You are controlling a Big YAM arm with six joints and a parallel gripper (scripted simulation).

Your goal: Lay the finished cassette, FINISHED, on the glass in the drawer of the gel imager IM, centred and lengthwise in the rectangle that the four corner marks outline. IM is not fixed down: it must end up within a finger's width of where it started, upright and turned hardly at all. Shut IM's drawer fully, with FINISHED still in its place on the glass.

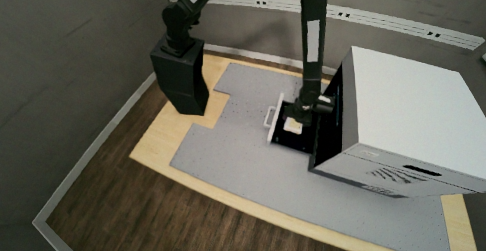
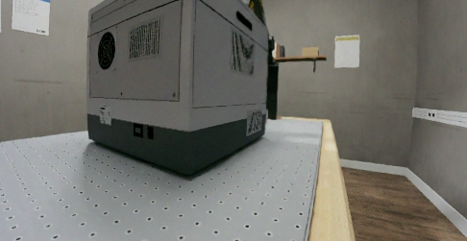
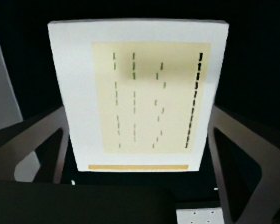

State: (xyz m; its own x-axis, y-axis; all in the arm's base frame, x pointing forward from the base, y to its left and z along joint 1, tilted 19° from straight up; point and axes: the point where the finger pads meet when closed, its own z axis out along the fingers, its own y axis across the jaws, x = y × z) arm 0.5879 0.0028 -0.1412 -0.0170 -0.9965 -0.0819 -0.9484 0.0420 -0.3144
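My hand is 2 cm short of the drawer and 2 cm above it. From my hand the other things lie so: cassette FINISHED (1 cm to the right, 1 cm below).
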